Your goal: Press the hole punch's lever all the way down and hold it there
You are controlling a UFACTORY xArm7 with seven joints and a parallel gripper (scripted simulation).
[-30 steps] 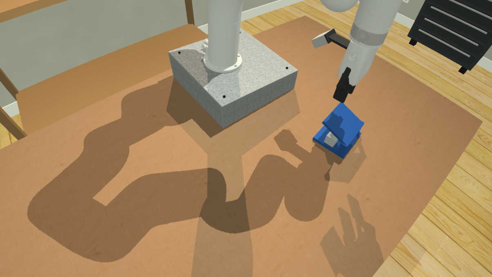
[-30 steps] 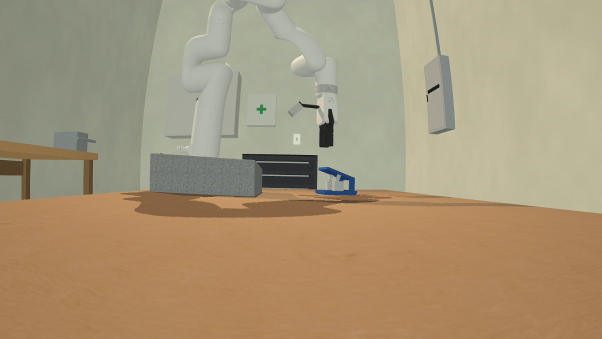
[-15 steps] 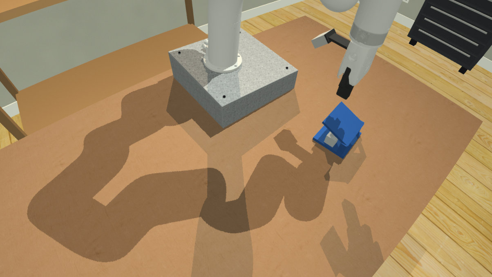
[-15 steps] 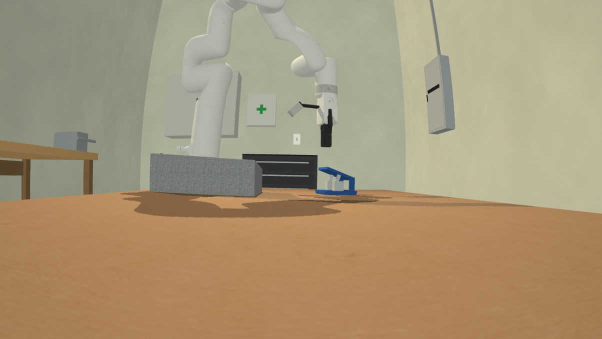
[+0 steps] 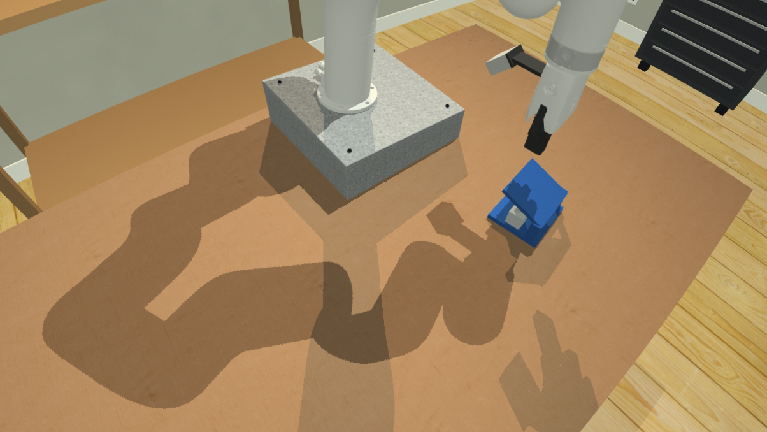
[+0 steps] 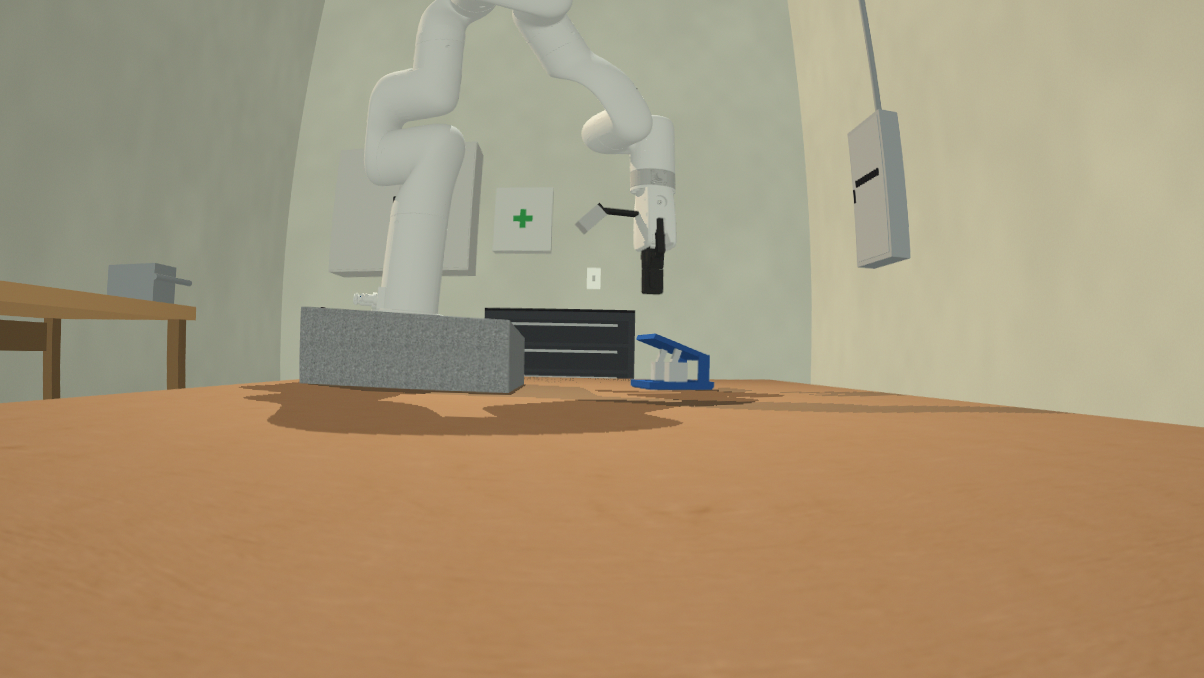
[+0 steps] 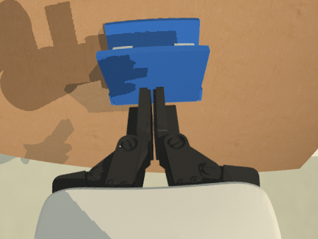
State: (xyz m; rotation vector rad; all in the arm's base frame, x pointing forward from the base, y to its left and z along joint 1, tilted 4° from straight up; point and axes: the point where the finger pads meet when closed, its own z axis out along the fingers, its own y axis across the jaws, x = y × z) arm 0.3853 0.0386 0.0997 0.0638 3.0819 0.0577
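Right now the hole punch lever is 110 mm below my hand and 30 mm ahead of it. From my hand the other things lie so: hole punch (130 mm below, 40 mm ahead).
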